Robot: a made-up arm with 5 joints.
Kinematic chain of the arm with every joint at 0, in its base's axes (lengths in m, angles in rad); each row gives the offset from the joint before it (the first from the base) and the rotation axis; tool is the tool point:
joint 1: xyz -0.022 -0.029 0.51 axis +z
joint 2: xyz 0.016 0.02 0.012 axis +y
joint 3: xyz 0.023 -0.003 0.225 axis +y
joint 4: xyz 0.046 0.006 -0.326 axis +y
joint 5: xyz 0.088 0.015 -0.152 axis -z
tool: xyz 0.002 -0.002 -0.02
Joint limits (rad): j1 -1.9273..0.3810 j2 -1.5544..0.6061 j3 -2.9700..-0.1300 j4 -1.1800..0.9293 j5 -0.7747..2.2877
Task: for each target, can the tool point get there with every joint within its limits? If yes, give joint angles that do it. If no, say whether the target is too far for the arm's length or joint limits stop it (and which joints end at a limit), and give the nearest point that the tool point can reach.
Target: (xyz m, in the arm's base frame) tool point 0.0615 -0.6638 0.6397
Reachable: yes | joints -1.4951 0.4162 -1.5834 0.0369 0.5399
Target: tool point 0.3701 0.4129 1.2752
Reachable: no: too far | nearest point 0.1654 0.3654 1.1211 | short by 0.261 m
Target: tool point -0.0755 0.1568 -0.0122
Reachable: no: joint limits stop it (at a limit: joint 1, joint 2, joint 5) | nearest point 0.0183 0.0281 0.1806 | short by 0.250 m
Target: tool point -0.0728 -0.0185 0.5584
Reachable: no: joint limits stop it (at a limit: joint 1, joint 2, joint 3, joint 4) | nearest point -0.0144 -0.1095 0.8208 | short by 0.284 m
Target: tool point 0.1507 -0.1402 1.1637
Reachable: yes | joints -0.7457 -0.5075 -2.0706 0.7252 0.2857
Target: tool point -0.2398 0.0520 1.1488
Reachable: yes | joints -0.1950 -0.8724 -1.9818 -0.5777 -0.5138
